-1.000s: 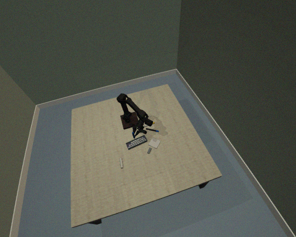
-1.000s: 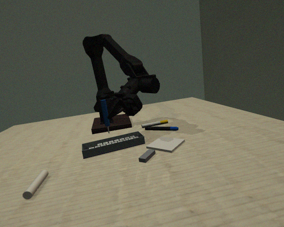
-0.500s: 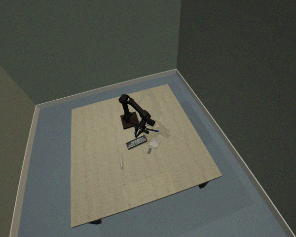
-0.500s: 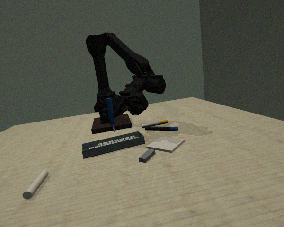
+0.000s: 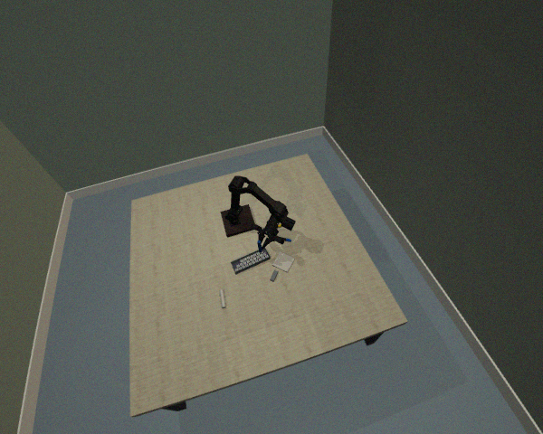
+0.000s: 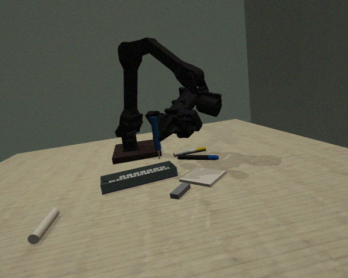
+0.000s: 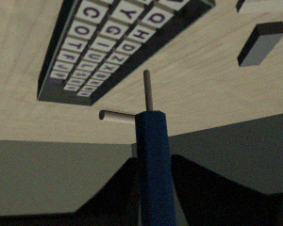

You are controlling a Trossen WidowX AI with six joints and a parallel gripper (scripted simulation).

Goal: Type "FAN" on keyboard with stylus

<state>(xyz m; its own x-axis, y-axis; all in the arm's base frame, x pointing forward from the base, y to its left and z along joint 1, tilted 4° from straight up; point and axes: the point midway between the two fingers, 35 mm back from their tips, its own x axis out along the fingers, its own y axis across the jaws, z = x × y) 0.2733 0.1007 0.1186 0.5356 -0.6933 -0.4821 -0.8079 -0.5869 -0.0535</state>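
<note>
Now: gripper tip 11 cm above the white pad, 10 cm to the right of it and 6 cm short of it. From my gripper tip the other things lie so: grey block: 12 cm ahead, 10 cm below, 3 cm to the left; blue stylus: 1 cm below; stylus tip: 5 cm below.
</note>
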